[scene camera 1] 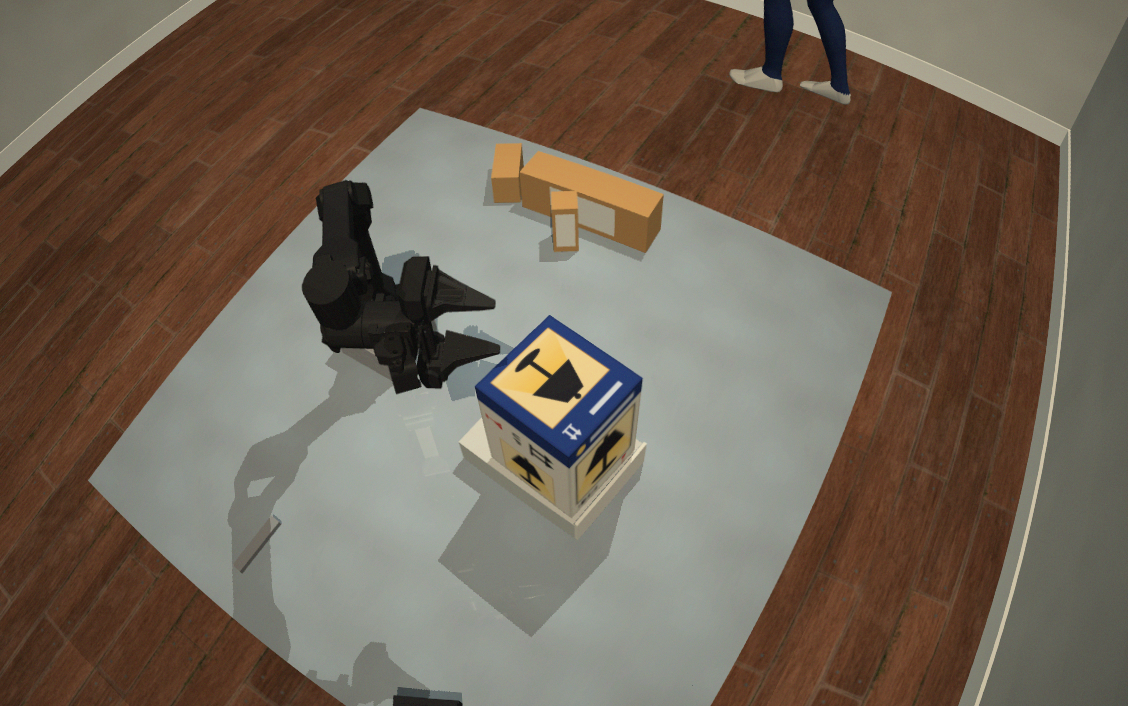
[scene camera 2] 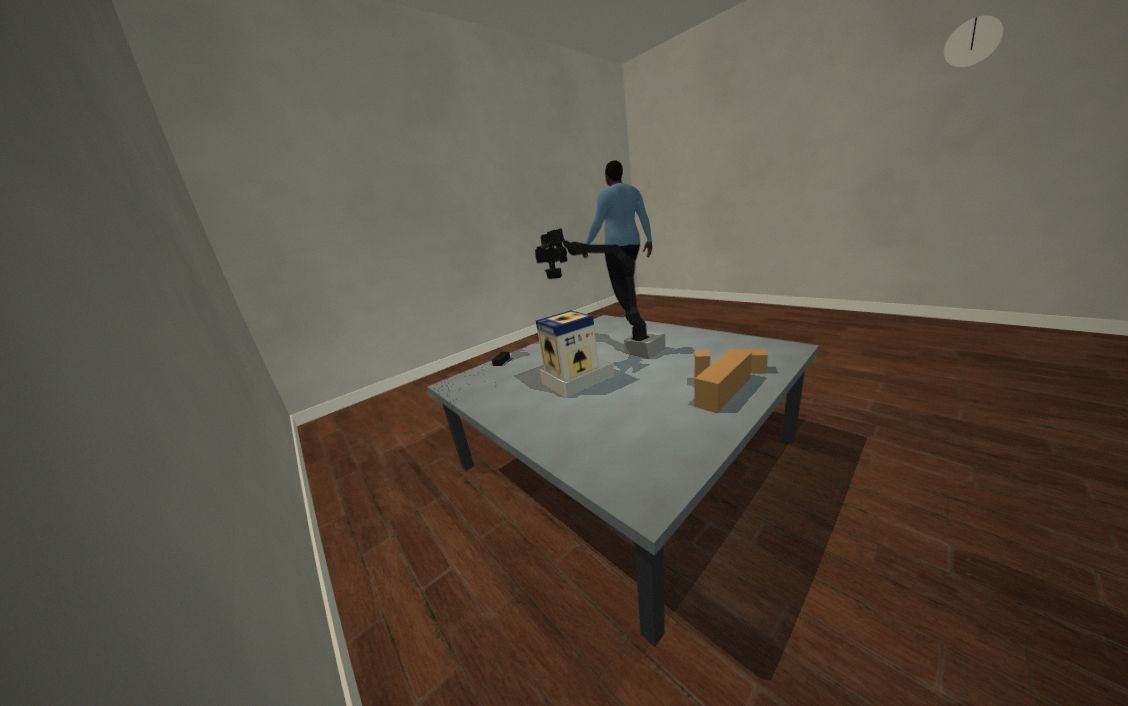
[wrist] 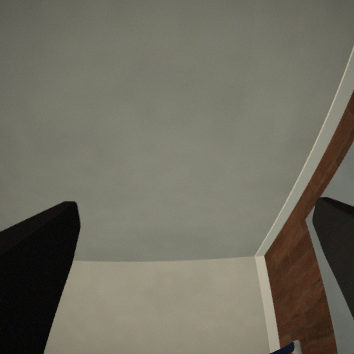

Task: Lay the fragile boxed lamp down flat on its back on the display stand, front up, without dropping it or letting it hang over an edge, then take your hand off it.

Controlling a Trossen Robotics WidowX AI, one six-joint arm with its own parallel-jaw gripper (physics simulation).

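Frame: origin at the arm's base, x ahead, y left, z up, level; millimetres.
Seen in the pictures: gripper, fingertip midpoint: [scene camera 1: 497,327] [scene camera 2: 544,259] [wrist: 200,213]; arm's base, origin of the base link: [scene camera 2: 640,338].
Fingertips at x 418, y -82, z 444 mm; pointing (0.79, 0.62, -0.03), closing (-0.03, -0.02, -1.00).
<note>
Pixels of each thing's top centre, then the offset from my fingertips to it. Level surfaces: height alone.
- boxed lamp, middle of its top: [scene camera 1: 558,382] [scene camera 2: 563,318] 1 mm ahead, 93 mm left, 232 mm down
- long orange box, middle of its top: [scene camera 1: 590,181] [scene camera 2: 725,364] 342 mm back, 590 mm left, 411 mm down
- grey table, its level: 521 mm down
- small black object, middle of its top: [scene camera 2: 500,355] 134 mm ahead, 406 mm right, 486 mm down
The boxed lamp [scene camera 1: 559,382] [scene camera 2: 568,345] rests on the pale display stand [scene camera 1: 532,503] [scene camera 2: 572,385]. Its blue-bordered face with a large lamp picture faces up, and lamp pictures show on its light sides. On the sides in view its base lies within the stand's rim; the far rim is partly hidden in scene camera 1. A blue and white corner of the box [wrist: 285,348] shows at the wrist view's bottom edge. My gripper [scene camera 1: 497,326] [scene camera 2: 550,253] [wrist: 200,213] is open and empty, raised above the box's height in scene camera 2 and not touching it.
A long orange box [scene camera 1: 594,187] [scene camera 2: 725,378] and two smaller ones [scene camera 1: 507,174] [scene camera 1: 564,223] stand near an edge of the grey table [scene camera 1: 732,349] [scene camera 2: 573,441]. A small black object [scene camera 1: 426,699] [scene camera 2: 500,358] lies near another edge. A person [scene camera 1: 781,49] [scene camera 2: 620,214] stands beyond the table.
</note>
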